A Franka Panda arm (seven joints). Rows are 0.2 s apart.
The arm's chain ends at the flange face. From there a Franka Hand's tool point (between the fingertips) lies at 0.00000 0.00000 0.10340 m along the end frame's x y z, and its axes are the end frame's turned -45 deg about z.
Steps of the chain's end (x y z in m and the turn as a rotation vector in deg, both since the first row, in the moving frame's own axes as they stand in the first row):
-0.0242 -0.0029 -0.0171 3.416 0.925 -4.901
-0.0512 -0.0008 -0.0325 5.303 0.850 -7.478
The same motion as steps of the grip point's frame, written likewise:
-0.0097 -0.0226 -0.0173 1.761 3.070 -4.901
-0.0282 -0.0429 -0.0330 3.149 4.351 -7.478

